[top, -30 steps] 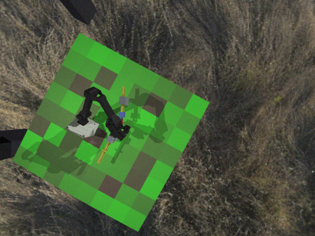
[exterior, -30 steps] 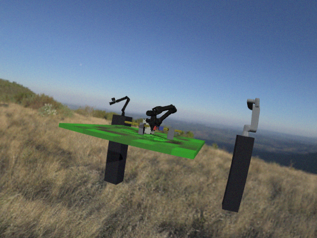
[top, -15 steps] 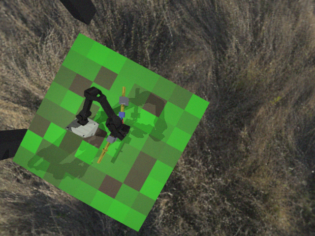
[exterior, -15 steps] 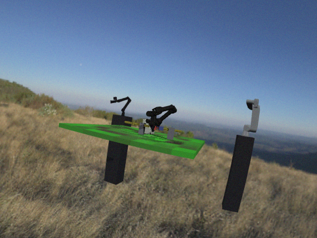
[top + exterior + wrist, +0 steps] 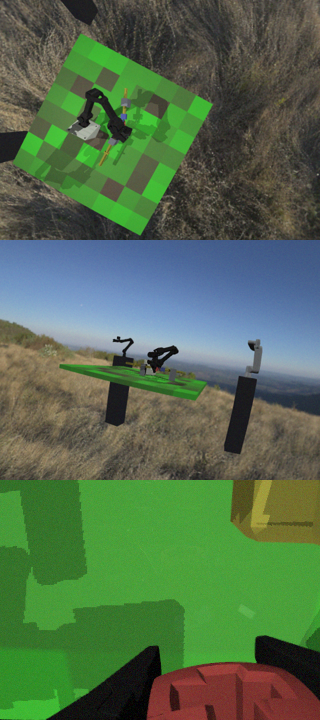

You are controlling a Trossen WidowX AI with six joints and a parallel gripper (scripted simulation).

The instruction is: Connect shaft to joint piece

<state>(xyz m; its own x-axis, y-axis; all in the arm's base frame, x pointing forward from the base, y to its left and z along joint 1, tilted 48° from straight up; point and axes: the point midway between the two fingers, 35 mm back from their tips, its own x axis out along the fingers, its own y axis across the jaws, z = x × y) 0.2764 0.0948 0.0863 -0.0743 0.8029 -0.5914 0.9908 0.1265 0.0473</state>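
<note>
Now: gripper tip 4 cm below the red joint piece and 1 cm to the right of it.
</note>
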